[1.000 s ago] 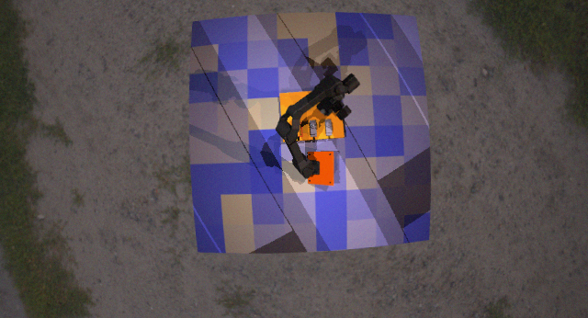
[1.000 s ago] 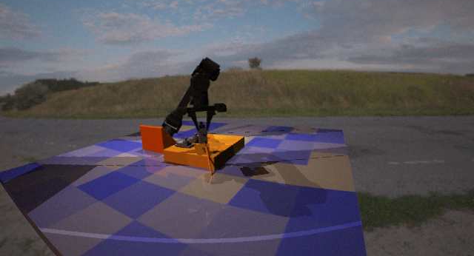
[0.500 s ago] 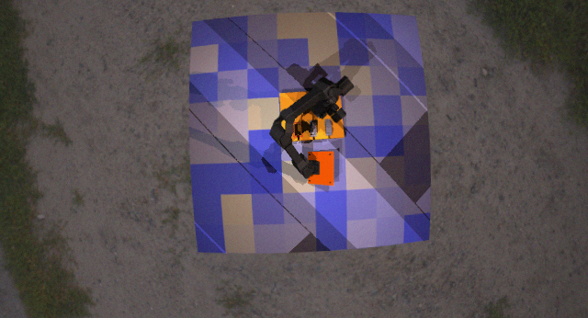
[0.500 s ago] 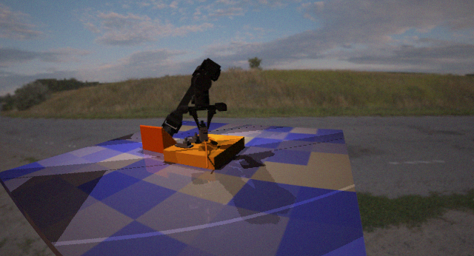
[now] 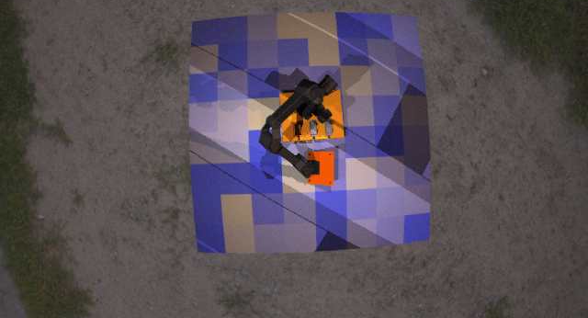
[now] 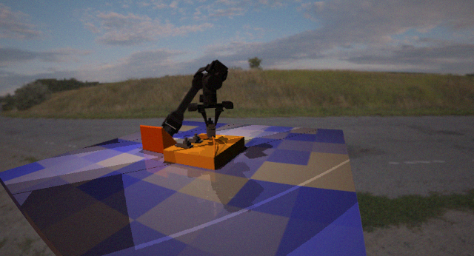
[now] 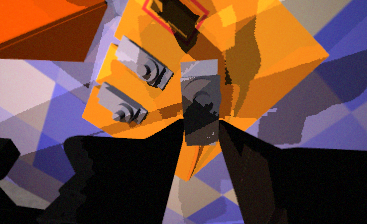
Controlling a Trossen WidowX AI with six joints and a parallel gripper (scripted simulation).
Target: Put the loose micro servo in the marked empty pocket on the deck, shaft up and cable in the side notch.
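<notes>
Now: gripper tip 10 cm above the orange deck and 1 cm short of it.
</notes>
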